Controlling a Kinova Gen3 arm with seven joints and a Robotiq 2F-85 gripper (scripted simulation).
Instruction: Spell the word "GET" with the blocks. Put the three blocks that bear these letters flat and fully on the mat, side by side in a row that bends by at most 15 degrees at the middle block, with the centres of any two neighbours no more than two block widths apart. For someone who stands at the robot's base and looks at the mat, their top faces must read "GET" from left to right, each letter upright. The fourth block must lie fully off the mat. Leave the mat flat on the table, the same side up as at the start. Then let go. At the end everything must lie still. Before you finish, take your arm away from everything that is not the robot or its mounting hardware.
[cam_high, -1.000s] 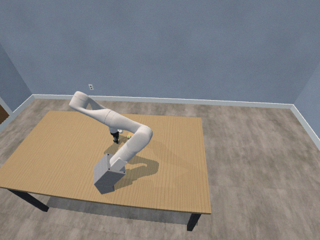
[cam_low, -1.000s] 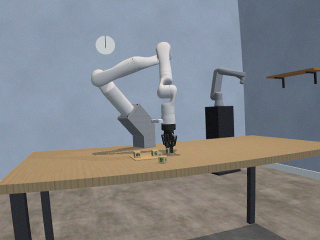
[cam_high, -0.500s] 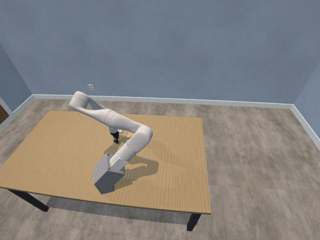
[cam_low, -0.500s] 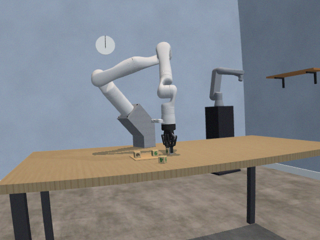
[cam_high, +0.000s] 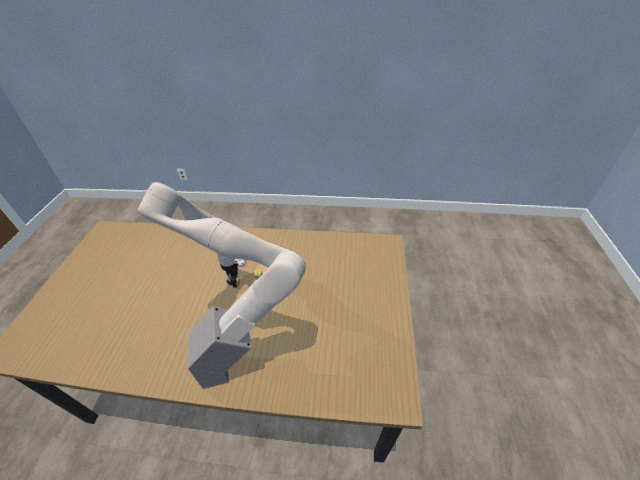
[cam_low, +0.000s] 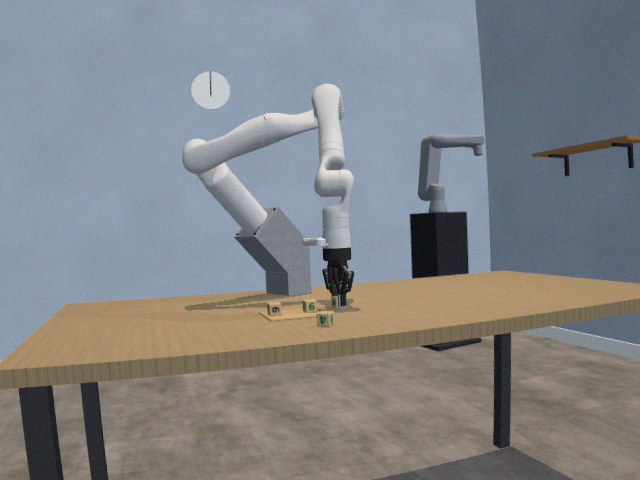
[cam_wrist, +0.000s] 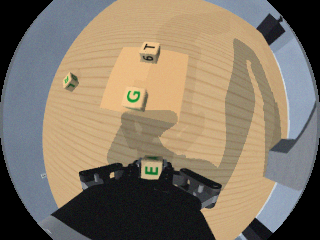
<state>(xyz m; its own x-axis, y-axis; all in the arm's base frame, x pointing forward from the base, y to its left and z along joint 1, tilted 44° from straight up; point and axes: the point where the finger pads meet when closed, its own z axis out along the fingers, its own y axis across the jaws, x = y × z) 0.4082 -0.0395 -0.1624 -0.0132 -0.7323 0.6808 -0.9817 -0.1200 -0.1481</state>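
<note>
Right now the G block is 100 mm to the right of my hand and 30 mm ahead of it. Round my hand: T block 190 mm to the right, 10 mm ahead; then mat 150 mm to the right, 20 mm below, 20 mm ahead.
</note>
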